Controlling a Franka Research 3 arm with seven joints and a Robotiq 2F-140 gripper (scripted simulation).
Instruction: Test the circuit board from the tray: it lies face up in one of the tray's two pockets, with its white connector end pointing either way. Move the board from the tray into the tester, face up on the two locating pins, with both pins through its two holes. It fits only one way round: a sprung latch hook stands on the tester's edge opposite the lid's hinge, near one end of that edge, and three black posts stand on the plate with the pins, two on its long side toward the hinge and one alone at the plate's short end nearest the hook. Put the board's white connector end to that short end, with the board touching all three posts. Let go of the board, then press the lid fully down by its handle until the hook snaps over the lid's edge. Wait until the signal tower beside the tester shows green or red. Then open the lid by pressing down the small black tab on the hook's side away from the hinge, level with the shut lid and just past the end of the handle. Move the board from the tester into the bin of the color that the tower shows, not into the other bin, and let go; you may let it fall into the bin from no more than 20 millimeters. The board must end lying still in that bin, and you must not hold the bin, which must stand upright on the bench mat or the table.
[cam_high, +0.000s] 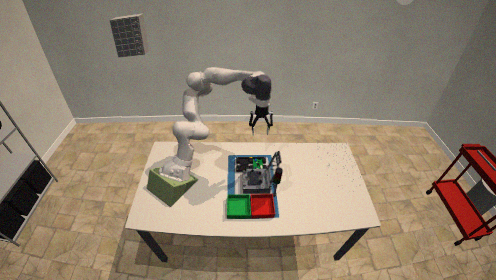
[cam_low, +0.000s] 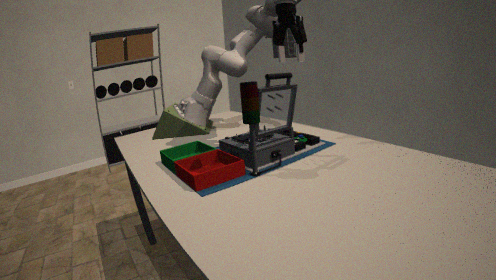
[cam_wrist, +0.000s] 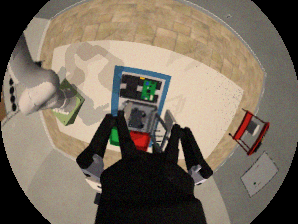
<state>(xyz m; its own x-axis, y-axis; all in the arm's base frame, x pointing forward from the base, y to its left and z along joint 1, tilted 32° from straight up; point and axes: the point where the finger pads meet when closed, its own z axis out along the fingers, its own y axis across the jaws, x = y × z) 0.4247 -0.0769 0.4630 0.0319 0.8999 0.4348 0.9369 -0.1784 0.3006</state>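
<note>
The green circuit board is 310 mm below my hand. Round my hand: plate (260 mm below, 160 mm to the right, 40 mm behind); then red bin (370 mm to the right, 320 mm below, 10 mm behind); then clear lid (170 mm to the right, 150 mm below, 80 mm ahead).
</note>
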